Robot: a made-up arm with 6 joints.
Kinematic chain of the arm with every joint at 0, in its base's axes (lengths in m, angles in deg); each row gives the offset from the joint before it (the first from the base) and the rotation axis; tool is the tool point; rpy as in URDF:
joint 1: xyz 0 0 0.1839 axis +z
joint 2: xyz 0 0 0 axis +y
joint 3: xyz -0.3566 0 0.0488 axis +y
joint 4: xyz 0.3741 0 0.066 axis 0.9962 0 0.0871
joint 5: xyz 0 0 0 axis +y
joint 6: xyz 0.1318 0 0.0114 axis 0.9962 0 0.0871
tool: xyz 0 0 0 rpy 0 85 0
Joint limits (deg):
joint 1: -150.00..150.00
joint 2: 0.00..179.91
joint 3: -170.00..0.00
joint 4: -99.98..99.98
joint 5: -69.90..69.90
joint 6: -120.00..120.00
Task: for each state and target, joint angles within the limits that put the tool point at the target. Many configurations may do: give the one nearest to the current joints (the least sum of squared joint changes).
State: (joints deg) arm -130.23 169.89 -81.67 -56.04 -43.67 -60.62
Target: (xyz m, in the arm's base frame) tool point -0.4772 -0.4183 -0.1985
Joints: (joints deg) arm -144.84 168.68 -97.52 -52.26 -40.01 -60.62
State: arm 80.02 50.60 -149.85 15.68 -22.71 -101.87
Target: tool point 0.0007 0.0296 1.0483
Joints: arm 91.31 76.46 -146.37 2.23 -15.55 -101.87
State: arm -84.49 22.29 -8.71 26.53 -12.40 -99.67
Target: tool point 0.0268 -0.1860 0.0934
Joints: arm -79.56 71.52 -0.94 26.08 -7.31 -99.67
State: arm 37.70 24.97 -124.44 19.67 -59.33 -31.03
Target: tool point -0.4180 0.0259 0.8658
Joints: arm -5.78 32.76 -117.84 8.33 -58.29 -31.03
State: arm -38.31 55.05 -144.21 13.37 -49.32 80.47
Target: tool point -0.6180 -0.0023 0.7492
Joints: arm -2.88 36.75 -154.62 18.47 -52.84 80.47
